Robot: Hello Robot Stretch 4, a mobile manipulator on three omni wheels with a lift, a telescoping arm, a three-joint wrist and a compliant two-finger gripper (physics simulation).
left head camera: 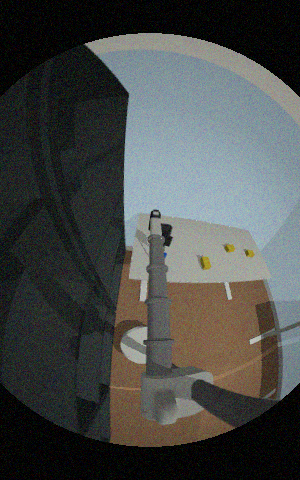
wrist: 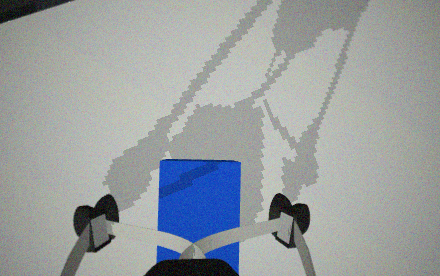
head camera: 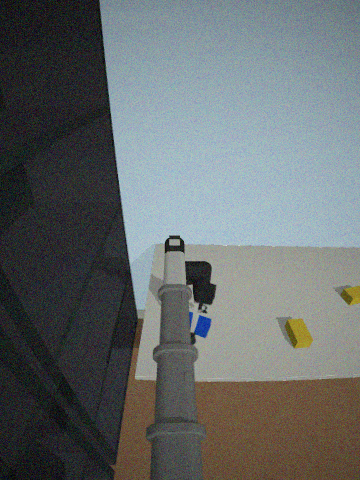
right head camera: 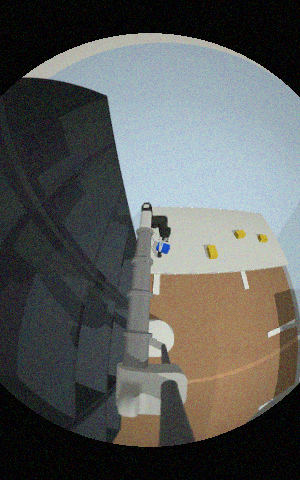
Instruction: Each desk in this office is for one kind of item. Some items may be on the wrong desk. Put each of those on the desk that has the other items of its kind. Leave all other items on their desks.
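Places are measured from the robot's base along level axes (x left, y back, z up), in centimetres.
Pixels of known places: gripper, fingertip midpoint: (wrist: 195,211) (head camera: 197,327) (right head camera: 162,248); robot's base, link origin: (left head camera: 140,343) (right head camera: 153,336).
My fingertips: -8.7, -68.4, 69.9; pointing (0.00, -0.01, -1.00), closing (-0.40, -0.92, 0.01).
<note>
For each thing: its top centre in the pictures, then the offset to it from my fingertips, as dx, dy, dz. "pt": a spot on its surface instead. Level surfaces: height alone.
- blue block, top centre: (wrist: 199,222) (head camera: 197,321) (right head camera: 162,245) (left head camera: 159,253) -0.1, -0.3, +3.8
- white desk, surface height: dz -0.7
- front edge, surface spot: (head camera: 299,333) (right head camera: 212,251) (left head camera: 205,262) pt -37.8, +6.9, +3.8
- floor, surface height: dz -72.7
A blue block (head camera: 203,326) (left head camera: 165,255) (right head camera: 163,248) (wrist: 200,200) is on the white desk (head camera: 250,280) (left head camera: 185,235) (right head camera: 190,225) (wrist: 375,150), near its left end. Three yellow blocks are farther right on the same desk: one nearer the front edge (head camera: 299,333) (left head camera: 205,263) (right head camera: 213,251) and two others (left head camera: 229,248) (right head camera: 240,234), (left head camera: 249,253) (right head camera: 263,238). My gripper (wrist: 195,211) is open over the blue block. In the wrist view one fingertip shows on each side of it, with a gap on both sides. The arm partly hides the block in the head view.
A large dark panelled structure (head camera: 60,225) (left head camera: 90,175) (right head camera: 75,175) rises close along the left of the arm and desk. A round white object (left head camera: 134,345) (right head camera: 162,338) is below, between the desk and the robot. The floor (head camera: 275,425) is brown. Other desks cannot be made out.
</note>
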